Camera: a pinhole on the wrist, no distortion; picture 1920 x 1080 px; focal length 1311.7 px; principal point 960.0 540.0 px. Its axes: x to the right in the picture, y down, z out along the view. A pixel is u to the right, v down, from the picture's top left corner.
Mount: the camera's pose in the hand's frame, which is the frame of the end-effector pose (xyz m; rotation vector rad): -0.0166 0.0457 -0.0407 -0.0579 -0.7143 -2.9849
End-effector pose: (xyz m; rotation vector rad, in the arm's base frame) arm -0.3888 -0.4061 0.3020 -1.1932 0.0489 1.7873
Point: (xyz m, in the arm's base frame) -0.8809 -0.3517 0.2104
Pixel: 527.3 242.4
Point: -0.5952 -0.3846 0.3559
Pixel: 969.7 777.9
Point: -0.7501 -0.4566 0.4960
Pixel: 1437.0 595.2
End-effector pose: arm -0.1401 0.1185 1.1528 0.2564 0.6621 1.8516
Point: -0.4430 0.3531 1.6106
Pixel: 194.1 87.7
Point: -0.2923 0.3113 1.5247
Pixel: 332.5 405.1
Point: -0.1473 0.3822 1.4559
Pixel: 226.9 999.7
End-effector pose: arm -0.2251 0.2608 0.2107 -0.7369 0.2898 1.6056
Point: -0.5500 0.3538 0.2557
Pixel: 665.6 91.5
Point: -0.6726 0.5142 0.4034
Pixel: 724.2 439.7
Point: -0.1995 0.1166 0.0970
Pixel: behind the camera
